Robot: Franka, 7 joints.
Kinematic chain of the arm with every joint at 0, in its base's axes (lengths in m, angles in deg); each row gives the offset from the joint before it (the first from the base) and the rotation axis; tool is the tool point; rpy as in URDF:
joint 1: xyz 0 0 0.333 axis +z
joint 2: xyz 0 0 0 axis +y
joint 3: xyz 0 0 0.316 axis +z
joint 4: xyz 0.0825 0 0 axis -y
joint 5: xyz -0.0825 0 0.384 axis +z
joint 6: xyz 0 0 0 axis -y
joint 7: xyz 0.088 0 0 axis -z
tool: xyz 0 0 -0.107 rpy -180 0 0
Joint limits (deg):
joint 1: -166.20..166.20
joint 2: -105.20..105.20
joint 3: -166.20..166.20
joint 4: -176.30..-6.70
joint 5: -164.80..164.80
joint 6: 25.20..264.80
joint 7: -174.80..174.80
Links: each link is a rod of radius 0.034 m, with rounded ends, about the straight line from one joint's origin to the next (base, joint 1, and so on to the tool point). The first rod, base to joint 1, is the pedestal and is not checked.
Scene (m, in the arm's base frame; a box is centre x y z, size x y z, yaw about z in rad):
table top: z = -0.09
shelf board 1: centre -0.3 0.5 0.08 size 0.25 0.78 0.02 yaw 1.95
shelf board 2: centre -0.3 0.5 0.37 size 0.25 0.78 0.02 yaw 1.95
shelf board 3: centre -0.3 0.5 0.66 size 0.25 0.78 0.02 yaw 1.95
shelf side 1: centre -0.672 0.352 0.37 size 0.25 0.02 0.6 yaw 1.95
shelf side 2: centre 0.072 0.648 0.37 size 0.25 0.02 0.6 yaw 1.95
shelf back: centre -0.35 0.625 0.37 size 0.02 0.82 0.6 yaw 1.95
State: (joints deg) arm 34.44 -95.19 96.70 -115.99 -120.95 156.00 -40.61
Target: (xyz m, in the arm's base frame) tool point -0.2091 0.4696 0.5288
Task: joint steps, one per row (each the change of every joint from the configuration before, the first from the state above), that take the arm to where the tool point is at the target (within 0.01 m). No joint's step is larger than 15 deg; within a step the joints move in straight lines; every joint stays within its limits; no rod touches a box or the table.
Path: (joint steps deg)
1: 12.70 3.45 -0.15 -9.79 -2.02 6.36 0.00
2: 12.71 3.46 -0.16 -9.78 -2.02 6.37 0.00
3: 12.70 3.45 -0.15 -9.79 -2.02 6.36 0.00
4: -10.71 -5.65 -13.51 -2.97 0.49 -5.67 0.00
5: -10.71 -5.64 -13.50 -2.96 0.50 -5.67 0.00
6: -10.70 -5.65 -13.51 -2.97 0.49 -5.67 0.00
7: -11.23 7.93 5.84 14.20 1.82 -3.92 0.00
8: -11.23 7.94 5.83 14.19 1.81 -3.91 0.00

